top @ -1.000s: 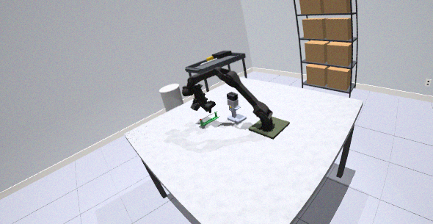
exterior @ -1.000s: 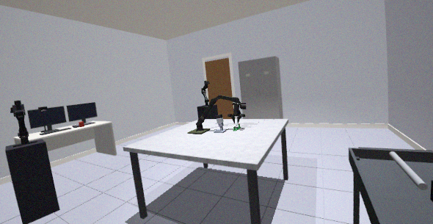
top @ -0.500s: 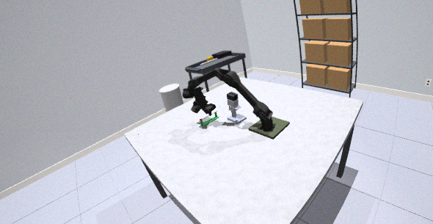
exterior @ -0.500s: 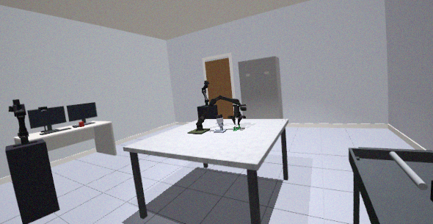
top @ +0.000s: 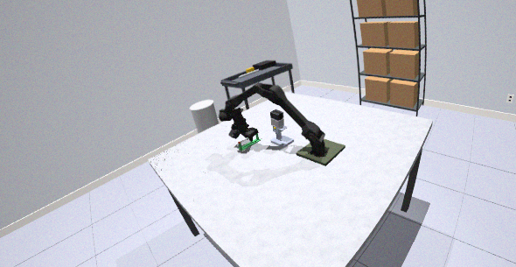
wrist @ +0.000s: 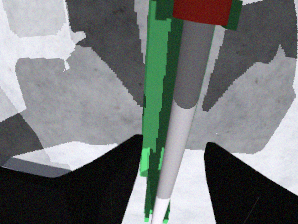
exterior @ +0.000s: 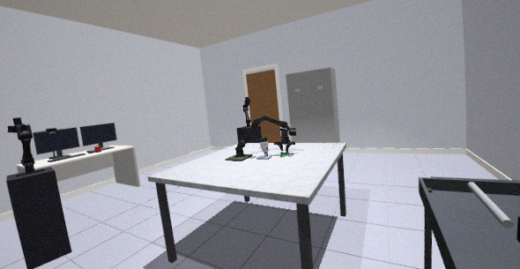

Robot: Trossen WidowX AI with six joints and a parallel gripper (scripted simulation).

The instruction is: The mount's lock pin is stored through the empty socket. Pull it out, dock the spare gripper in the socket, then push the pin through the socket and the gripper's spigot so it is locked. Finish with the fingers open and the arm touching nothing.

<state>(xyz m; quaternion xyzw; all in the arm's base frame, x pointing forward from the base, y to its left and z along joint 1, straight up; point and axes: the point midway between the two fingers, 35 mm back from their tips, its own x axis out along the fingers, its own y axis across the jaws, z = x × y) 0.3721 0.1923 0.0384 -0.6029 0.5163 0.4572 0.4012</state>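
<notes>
Now: the green holder 10 mm behind my gripper tip and 10 mm to the left of it. Also, from my gripper tip: mount (120 mm behind, 130 mm to the right, 30 mm above); spare gripper (110 mm behind, 130 mm to the right, 100 mm above).
</notes>
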